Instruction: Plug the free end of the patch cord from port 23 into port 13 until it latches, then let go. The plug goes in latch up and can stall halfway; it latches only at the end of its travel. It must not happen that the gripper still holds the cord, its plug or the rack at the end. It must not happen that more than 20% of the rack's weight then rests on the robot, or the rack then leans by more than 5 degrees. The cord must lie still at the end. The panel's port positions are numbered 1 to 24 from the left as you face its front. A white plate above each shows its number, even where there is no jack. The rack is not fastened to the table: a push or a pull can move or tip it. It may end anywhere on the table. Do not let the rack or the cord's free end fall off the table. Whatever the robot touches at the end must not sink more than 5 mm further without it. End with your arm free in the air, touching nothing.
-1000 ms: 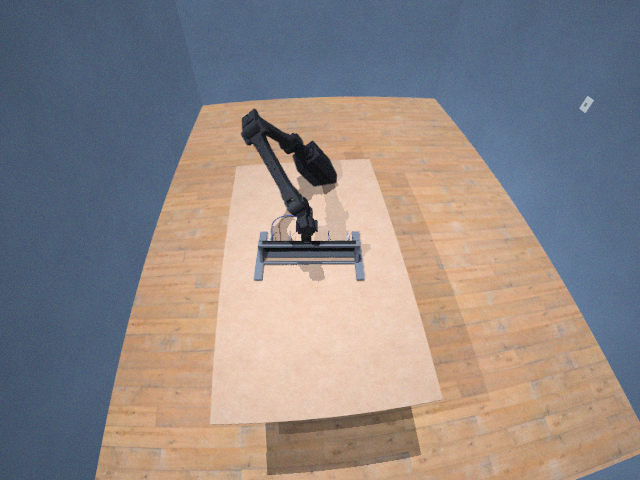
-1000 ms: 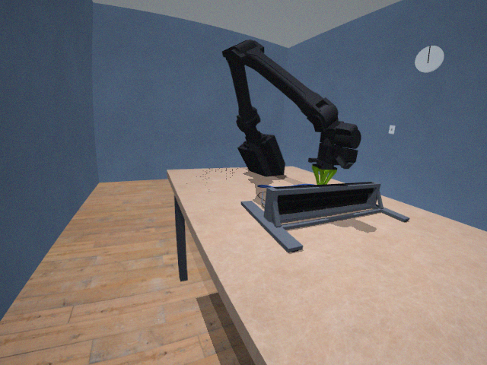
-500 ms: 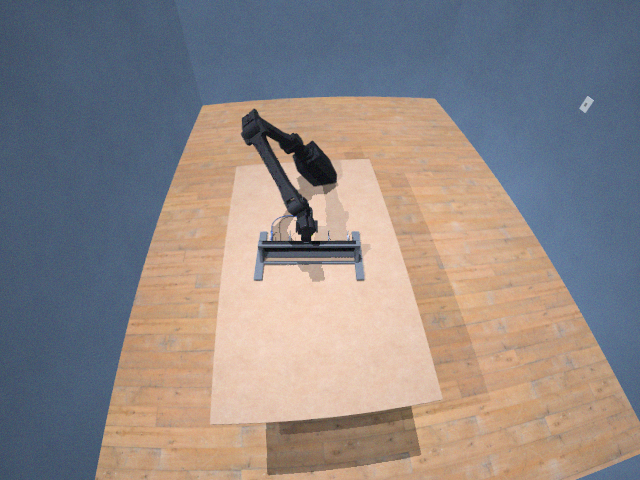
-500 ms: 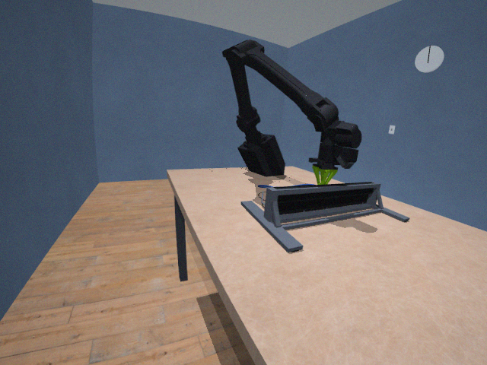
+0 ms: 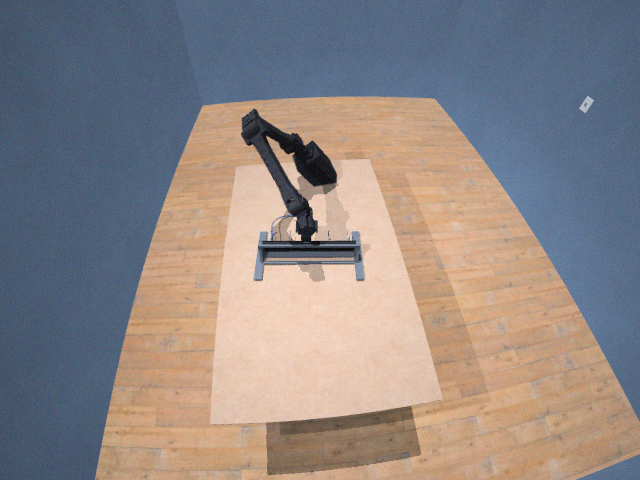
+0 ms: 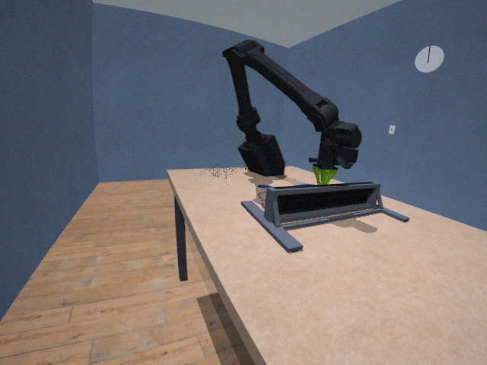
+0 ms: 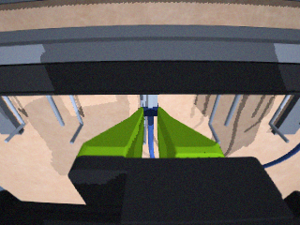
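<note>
Right now my hand is 2 cm short of the plug.
</note>
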